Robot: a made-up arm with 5 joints.
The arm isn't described. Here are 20 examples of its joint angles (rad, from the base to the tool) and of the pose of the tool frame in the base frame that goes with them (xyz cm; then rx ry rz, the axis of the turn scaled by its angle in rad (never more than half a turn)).
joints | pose
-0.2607 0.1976 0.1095 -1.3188 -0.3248 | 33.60 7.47 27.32 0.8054 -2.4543 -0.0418
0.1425 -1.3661 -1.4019 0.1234 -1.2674 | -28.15 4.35 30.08 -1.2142 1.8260 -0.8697
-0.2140 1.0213 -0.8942 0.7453 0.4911 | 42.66 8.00 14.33 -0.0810 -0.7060 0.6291
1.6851 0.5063 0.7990 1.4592 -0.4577 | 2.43 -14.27 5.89 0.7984 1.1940 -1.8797
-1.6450 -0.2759 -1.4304 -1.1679 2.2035 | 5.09 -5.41 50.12 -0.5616 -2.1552 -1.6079
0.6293 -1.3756 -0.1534 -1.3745 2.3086 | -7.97 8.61 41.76 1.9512 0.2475 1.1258
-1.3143 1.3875 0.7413 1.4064 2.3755 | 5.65 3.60 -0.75 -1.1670 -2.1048 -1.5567
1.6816 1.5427 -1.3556 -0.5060 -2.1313 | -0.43 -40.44 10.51 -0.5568 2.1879 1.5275
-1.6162 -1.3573 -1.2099 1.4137 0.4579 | 5.83 -25.17 35.71 1.6320 -2.3678 0.5165
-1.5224 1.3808 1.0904 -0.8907 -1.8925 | 4.83 2.95 -2.85 -0.0096 -0.0016 -0.4188
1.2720 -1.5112 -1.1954 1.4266 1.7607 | -4.10 26.49 31.40 -2.8475 -0.2248 0.0913
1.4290 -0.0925 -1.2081 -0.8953 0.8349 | 5.03 -6.74 52.26 2.2691 1.1332 -0.2589
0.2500 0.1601 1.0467 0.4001 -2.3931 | 19.82 -4.26 6.43 -0.0443 0.0228 -2.6914
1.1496 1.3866 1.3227 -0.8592 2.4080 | 3.77 0.61 1.05 0.2920 -0.0542 1.2014
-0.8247 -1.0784 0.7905 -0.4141 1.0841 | 13.81 9.75 34.23 -0.2595 -2.4541 0.9179
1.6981 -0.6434 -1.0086 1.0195 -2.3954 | 4.27 1.58 50.62 -0.9004 2.3011 1.0990
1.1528 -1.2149 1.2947 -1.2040 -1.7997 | 8.88 -10.88 26.85 1.0339 -2.8520 -0.6872
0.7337 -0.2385 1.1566 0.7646 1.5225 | 15.05 -10.03 10.53 0.1022 0.0516 0.7393
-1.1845 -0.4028 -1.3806 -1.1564 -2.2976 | 1.33 -8.31 49.34 -1.8157 -0.3579 -0.8288
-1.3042 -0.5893 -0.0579 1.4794 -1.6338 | 8.84 15.14 37.86 0.7406 -0.0575 -0.3608
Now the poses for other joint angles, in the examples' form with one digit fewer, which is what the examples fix.
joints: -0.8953 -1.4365 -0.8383 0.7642 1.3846
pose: -10.2 -18.7 39.4 -0.681 -3.039 0.084
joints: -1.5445 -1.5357 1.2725 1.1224 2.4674
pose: 5.0 9.9 21.4 0.378 0.808 -2.200
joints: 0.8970 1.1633 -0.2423 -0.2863 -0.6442
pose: 25.0 -26.3 -0.1 -0.105 -1.030 -1.462
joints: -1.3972 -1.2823 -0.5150 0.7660 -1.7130
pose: 2.5 -12.5 45.2 2.608 0.023 -0.131
